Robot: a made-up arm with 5 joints.
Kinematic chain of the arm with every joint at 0, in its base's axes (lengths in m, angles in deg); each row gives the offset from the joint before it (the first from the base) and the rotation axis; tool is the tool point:
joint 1: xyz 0 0 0.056 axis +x
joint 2: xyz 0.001 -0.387 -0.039 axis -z
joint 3: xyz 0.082 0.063 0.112 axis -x
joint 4: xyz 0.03 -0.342 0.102 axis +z
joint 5: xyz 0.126 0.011 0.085 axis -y
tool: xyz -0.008 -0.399 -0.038
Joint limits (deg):
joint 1: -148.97..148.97
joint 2: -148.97..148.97
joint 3: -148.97..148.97
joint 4: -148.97..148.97
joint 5: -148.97..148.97
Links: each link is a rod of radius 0.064 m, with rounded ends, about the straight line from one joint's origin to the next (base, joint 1, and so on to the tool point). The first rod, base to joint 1, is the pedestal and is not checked.
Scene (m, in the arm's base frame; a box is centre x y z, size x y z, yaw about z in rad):
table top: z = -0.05
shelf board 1: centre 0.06 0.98 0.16 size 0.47 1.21 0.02 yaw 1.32
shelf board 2: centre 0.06 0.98 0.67 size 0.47 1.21 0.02 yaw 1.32
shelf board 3: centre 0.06 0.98 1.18 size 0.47 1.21 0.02 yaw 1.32
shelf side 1: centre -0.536 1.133 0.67 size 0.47 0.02 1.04 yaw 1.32
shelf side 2: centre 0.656 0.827 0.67 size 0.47 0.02 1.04 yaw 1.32
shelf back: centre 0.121 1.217 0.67 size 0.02 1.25 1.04 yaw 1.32
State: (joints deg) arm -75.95 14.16 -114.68 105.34 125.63
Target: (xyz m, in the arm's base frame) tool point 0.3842 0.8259 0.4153
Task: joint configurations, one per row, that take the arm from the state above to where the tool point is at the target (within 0.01 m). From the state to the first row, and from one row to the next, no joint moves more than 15 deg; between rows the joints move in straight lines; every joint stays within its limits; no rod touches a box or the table.
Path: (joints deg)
1: -86.07 9.12 -100.53 104.49 130.67
2: -96.18 4.08 -86.37 103.64 135.71
3: -106.30 -0.96 -72.22 102.79 140.75
4: -116.42 -6.01 -58.07 101.94 145.78
5: -127.27 2.54 -46.72 89.87 142.22
6: -138.12 11.08 -35.37 77.80 138.65
7: -148.97 19.62 -24.03 65.73 135.08

